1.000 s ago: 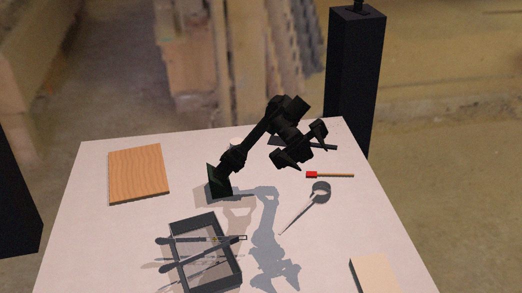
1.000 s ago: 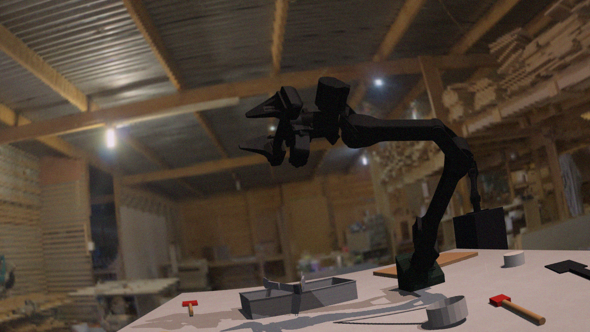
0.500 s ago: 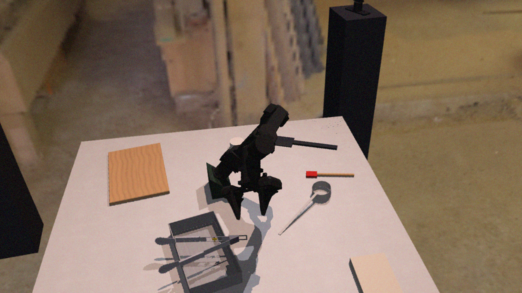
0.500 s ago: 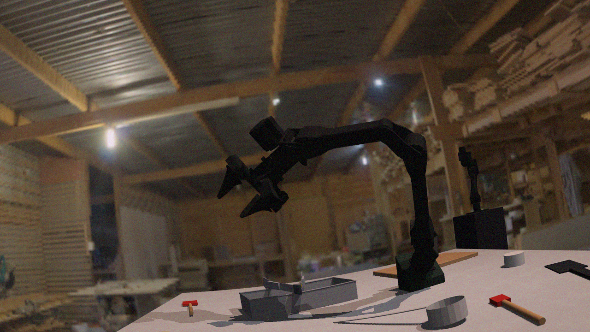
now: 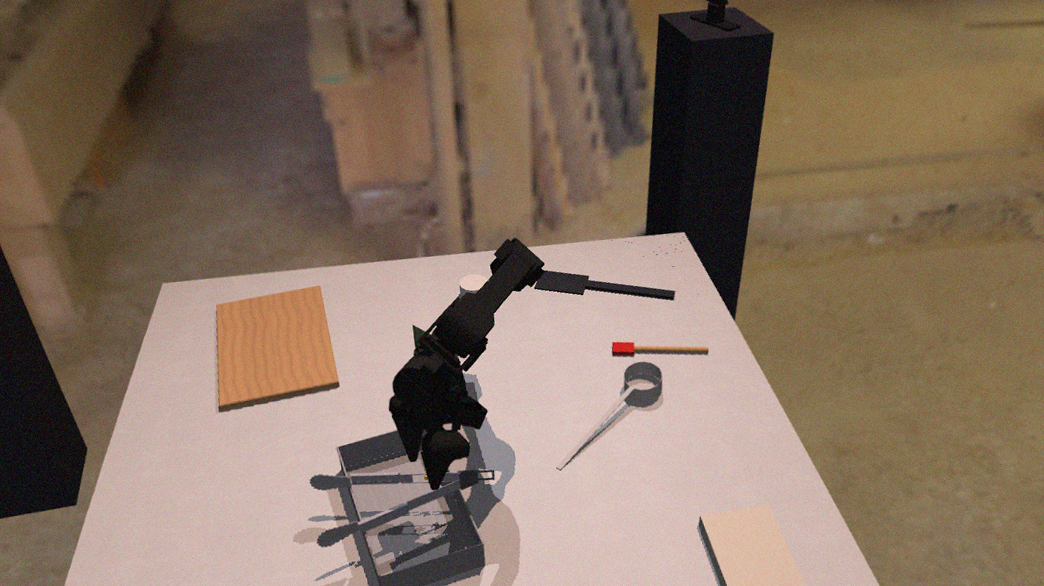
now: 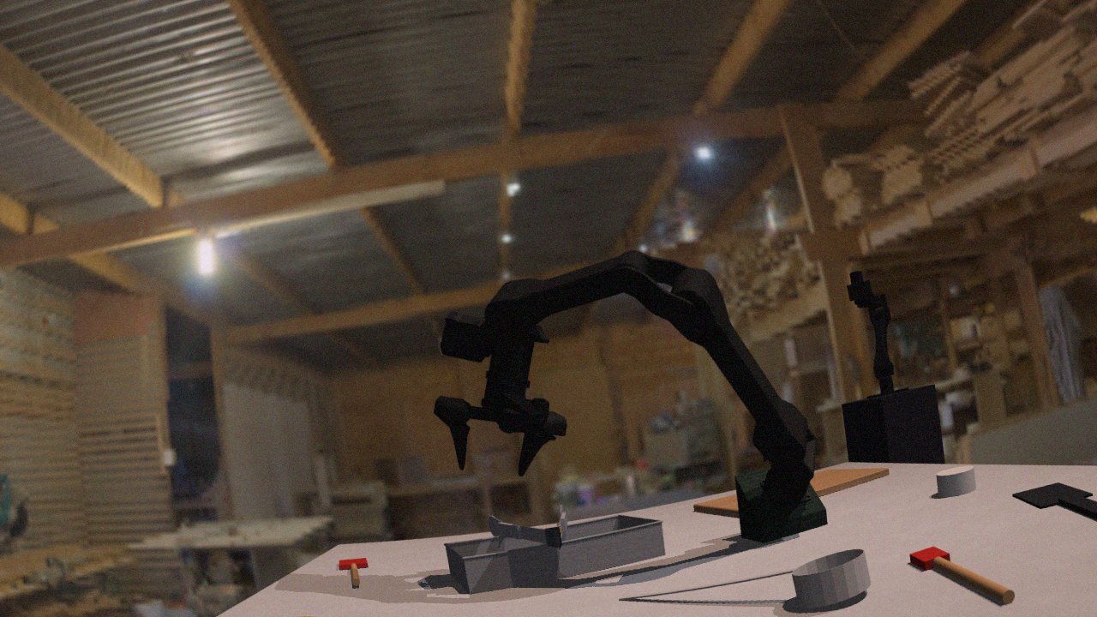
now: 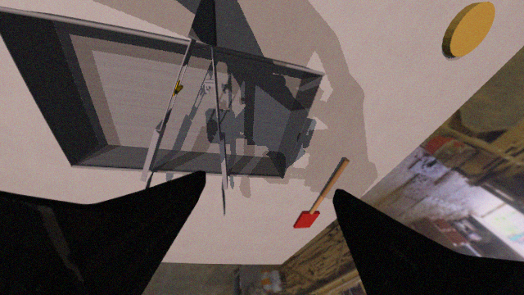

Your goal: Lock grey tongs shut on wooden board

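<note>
My gripper tip is 80 mm past the dark grey roasting tin, 30 mm to the left of it and 140 mm above it. Round my gripper tip: yellow disc (290 mm ahead, 210 mm to the left, 160 mm below); cream block (170 mm ahead, 490 mm to the left, 160 mm below); wooden board (620 mm behind, 250 mm to the right, 160 mm below).
</note>
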